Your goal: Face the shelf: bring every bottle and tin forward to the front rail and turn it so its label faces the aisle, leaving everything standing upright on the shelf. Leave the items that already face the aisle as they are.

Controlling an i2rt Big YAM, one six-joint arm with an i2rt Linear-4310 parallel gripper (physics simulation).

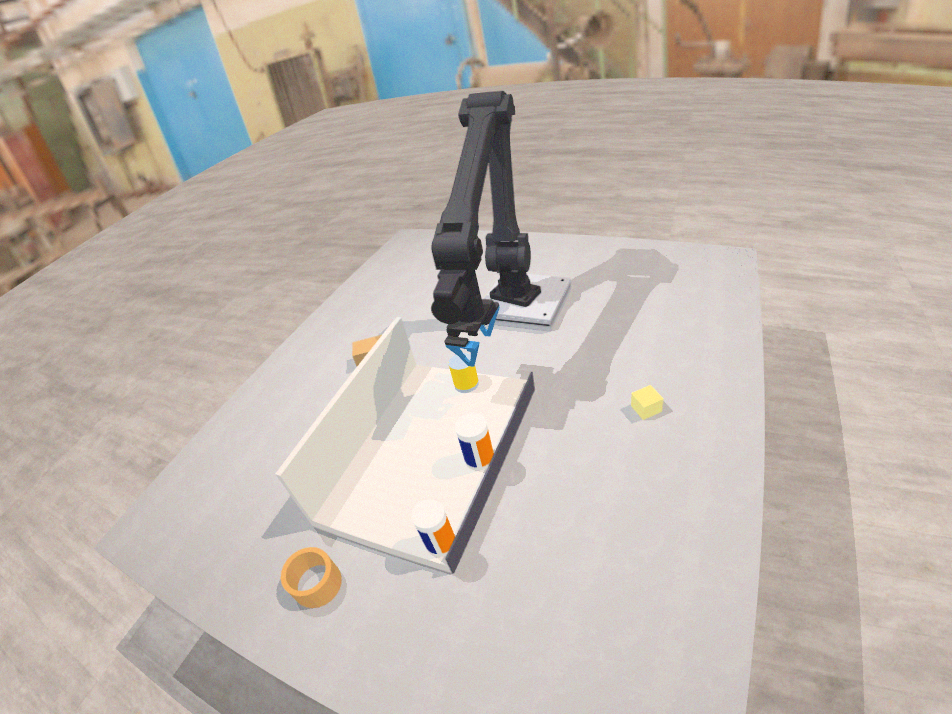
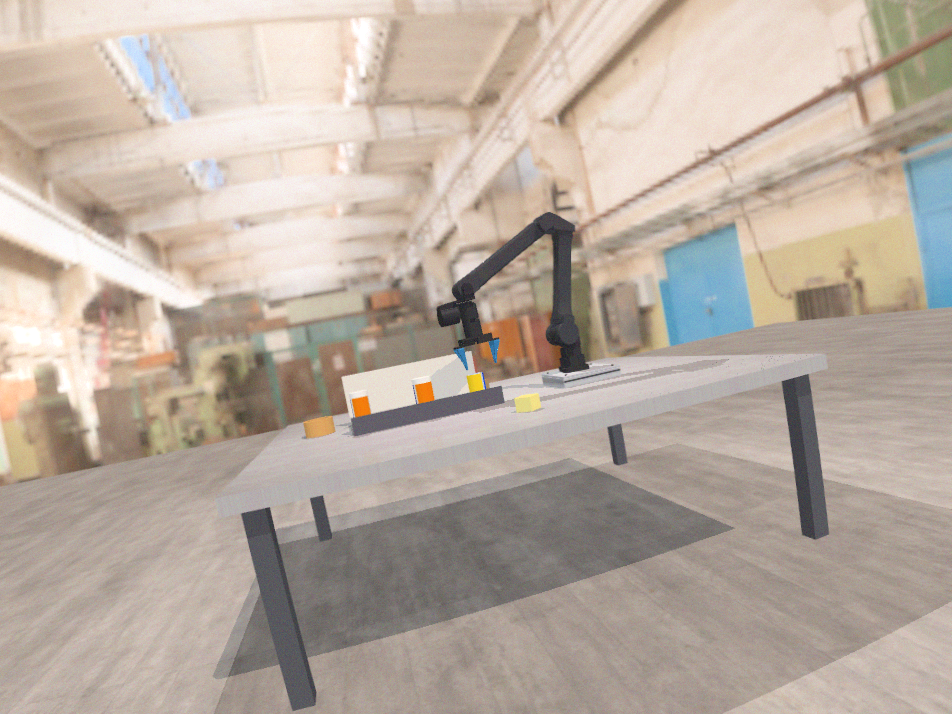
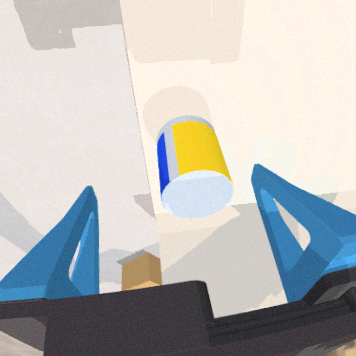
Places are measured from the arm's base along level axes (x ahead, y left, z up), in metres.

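Pixels of known places: gripper, fingertip midpoint: (image 1: 479,350) (image 2: 481,366) (image 3: 174,181); arm's base, link origin: (image 1: 515,294) (image 2: 574,369).
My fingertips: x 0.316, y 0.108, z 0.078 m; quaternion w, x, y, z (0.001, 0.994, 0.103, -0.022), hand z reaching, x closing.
Note:
Ahead of a thing's pixels: the offset from my fingertips to its top centre. Level surfaces: height alone.
A short tin {0.037 m right, 0.026 m ahead, 0.021 m down} (image 1: 464,376) (image 2: 476,382) (image 3: 200,150) with yellow and blue panels stands upright at the robot-side end of the shelf (image 1: 338,415) (image 3: 300,100), back from the dark front rail {0.144 m left, 0.181 m ahead, 0.064 m down} (image 1: 492,480) (image 2: 430,411). Its yellow panel is angled between the rail and the bottles; blue shows toward the robot side. A white-capped bottle {0.110 m left, 0.191 m ahead, 0.008 m up} (image 1: 475,444) (image 2: 423,391) stands mid-shelf near the rail, and another bottle {0.155 m left, 0.378 m ahead, 0.005 m up} (image 1: 435,530) (image 2: 360,405) stands at the other end near the rail. Both show orange toward the aisle. My gripper (image 1: 478,349) (image 2: 480,365) (image 3: 174,181) is open and empty above the tin.
An orange block {0.345 m right, 0.025 m ahead, 0.068 m down} (image 1: 364,350) (image 3: 141,270) lies behind the shelf's back panel. An orange ring {0.007 m right, 0.556 m ahead, 0.068 m down} (image 1: 333,587) (image 2: 319,427) lies beyond the shelf's bottle end. A yellow cube {0.344 m left, 0.088 m back, 0.080 m down} (image 1: 647,401) (image 2: 528,402) sits on the aisle side of the table {0.118 m down} (image 1: 653,537).

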